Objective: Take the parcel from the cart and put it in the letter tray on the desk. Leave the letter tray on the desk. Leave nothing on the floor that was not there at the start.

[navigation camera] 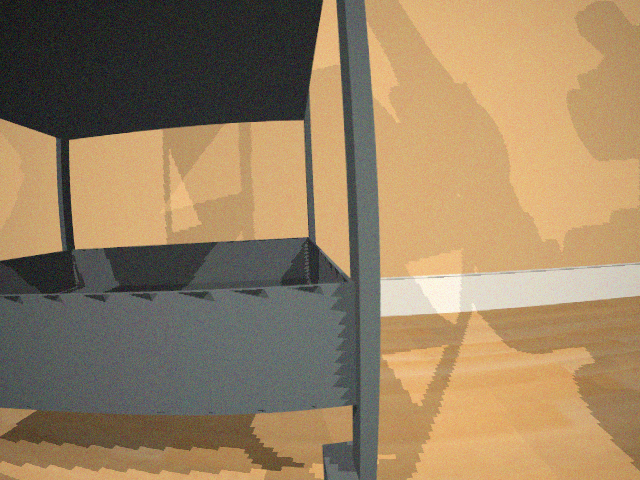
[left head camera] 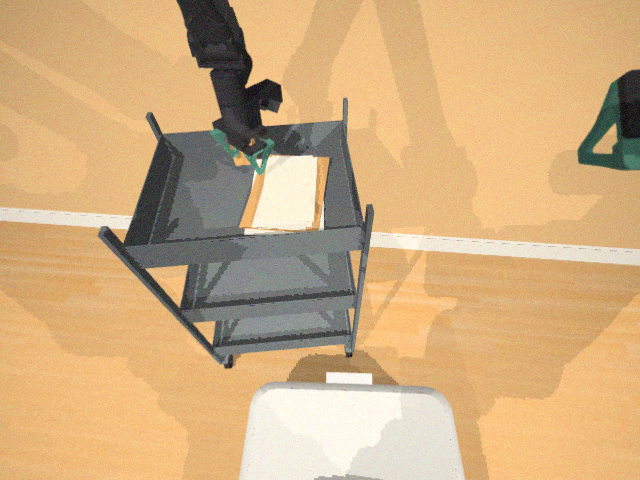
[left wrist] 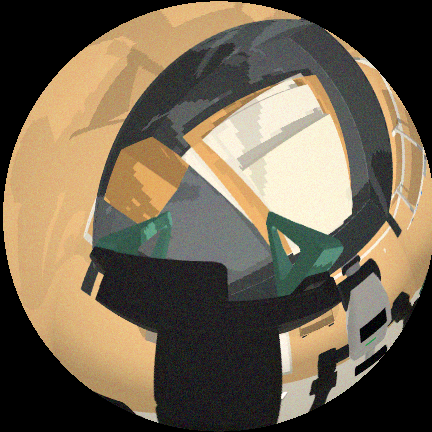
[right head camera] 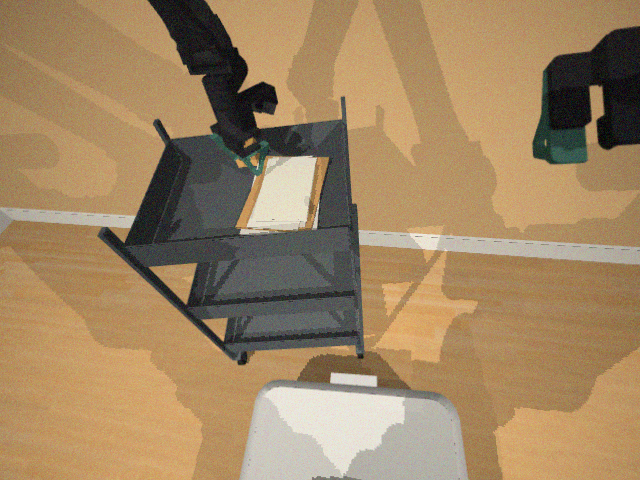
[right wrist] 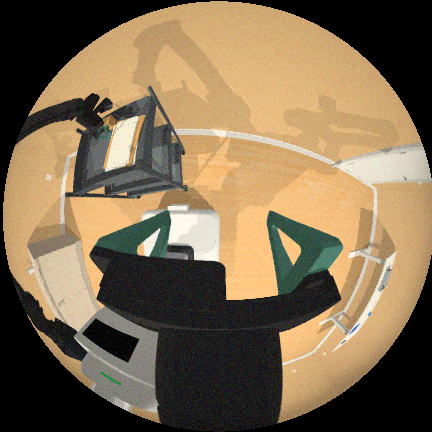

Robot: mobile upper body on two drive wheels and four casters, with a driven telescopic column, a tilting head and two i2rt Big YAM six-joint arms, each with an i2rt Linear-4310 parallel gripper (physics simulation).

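Places are measured from the left arm's base along level axes (x ahead, y left, z up), in metres.
Where they show: left gripper, fingertip midpoint: (left head camera: pixel 248 165) (left wrist: pixel 218 216) (right head camera: pixel 247 166) (right wrist: pixel 106 133); right gripper, fingertip midpoint: (left head camera: pixel 635 154) (right head camera: pixel 598 145) (right wrist: pixel 218 215).
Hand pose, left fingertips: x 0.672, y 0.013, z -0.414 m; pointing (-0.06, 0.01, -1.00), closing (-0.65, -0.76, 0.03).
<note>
After its pixels a point has its place.
The parcel, a small orange-brown box (left head camera: pixel 240 157) {x 0.715, y 0.042, z -0.428 m} (right head camera: pixel 242 162) {x 0.716, y 0.045, z -0.437 m} (left wrist: pixel 145 177) {x 0.741, y 0.019, z -0.395 m}, is on the top shelf of the dark grey cart (left head camera: pixel 248 251) {x 0.444, y -0.023, z -0.426 m} (right head camera: pixel 248 251) {x 0.446, y -0.038, z -0.429 m} (navigation camera: pixel 175 351) {x 0.458, y -0.147, z -0.945 m}, near its far side. My left gripper (left head camera: pixel 248 161) {x 0.672, y 0.013, z -0.414 m} (left wrist: pixel 218 216) {x 0.672, y 0.013, z -0.414 m} is open above this shelf and partly hides the parcel in the head views. In the left wrist view the parcel lies just beyond the tip of the finger at the picture's left; whether they touch I cannot tell. My right gripper (right wrist: pixel 218 215) {x 0.350, y -0.456, z -0.128 m} is open, away from the cart. I cannot make out the letter tray in these views.
White papers and orange envelopes (left head camera: pixel 289 191) {x 0.602, y -0.085, z -0.427 m} (right head camera: pixel 284 191) {x 0.604, y -0.083, z -0.427 m} (left wrist: pixel 300 165) {x 0.659, y -0.076, z -0.427 m} (right wrist: pixel 124 142) {x 0.599, y -0.109, z -0.427 m} lie stacked on the cart's top shelf, beside the parcel. My white base (left head camera: pixel 351 428) {x 0.214, y -0.228, z -0.854 m} (right head camera: pixel 356 428) {x 0.219, y -0.238, z -0.854 m} is in front of the cart. A beige cabinet (right wrist: pixel 65 285) {x -0.474, y 1.188, z -0.598 m} stands at the left of the right wrist view. A wall rises behind the cart.
</note>
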